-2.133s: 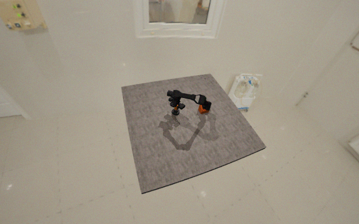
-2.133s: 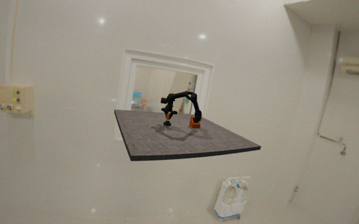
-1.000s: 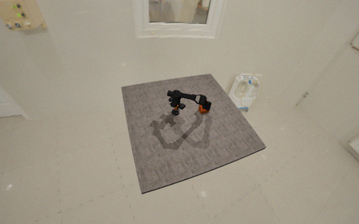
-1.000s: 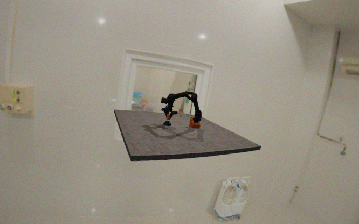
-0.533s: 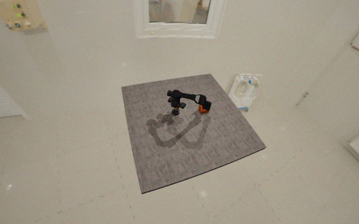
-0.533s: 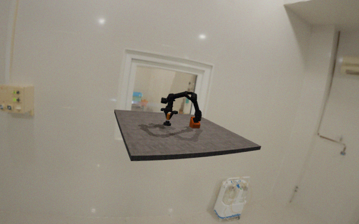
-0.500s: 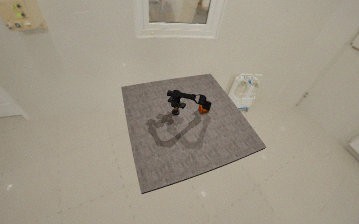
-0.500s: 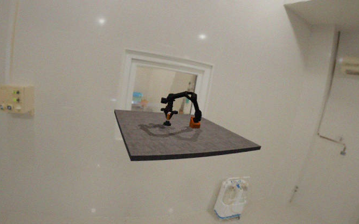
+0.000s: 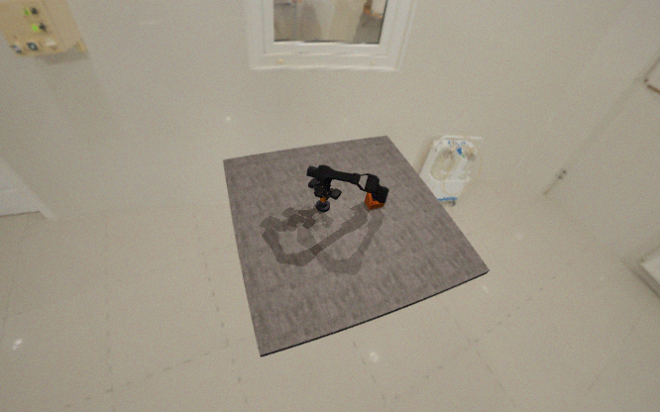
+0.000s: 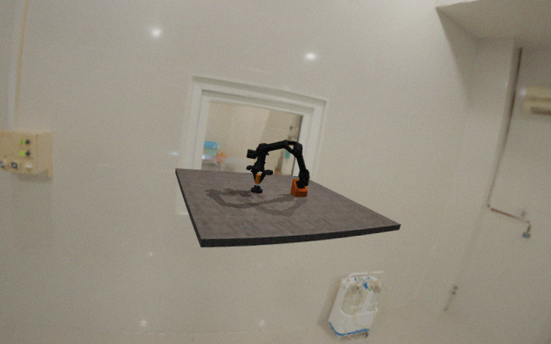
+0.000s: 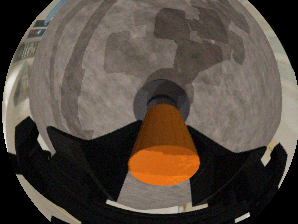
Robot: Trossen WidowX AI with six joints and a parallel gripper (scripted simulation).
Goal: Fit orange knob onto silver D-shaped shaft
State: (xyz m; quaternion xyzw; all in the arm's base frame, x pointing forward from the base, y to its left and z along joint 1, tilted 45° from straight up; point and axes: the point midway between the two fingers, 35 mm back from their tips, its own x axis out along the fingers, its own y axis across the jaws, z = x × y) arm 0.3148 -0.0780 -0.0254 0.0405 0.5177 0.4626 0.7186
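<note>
Right now the orange knob is 30 mm above my gripper tip. Also, from my gripper tip: round pedestal: 40 mm below.
</note>
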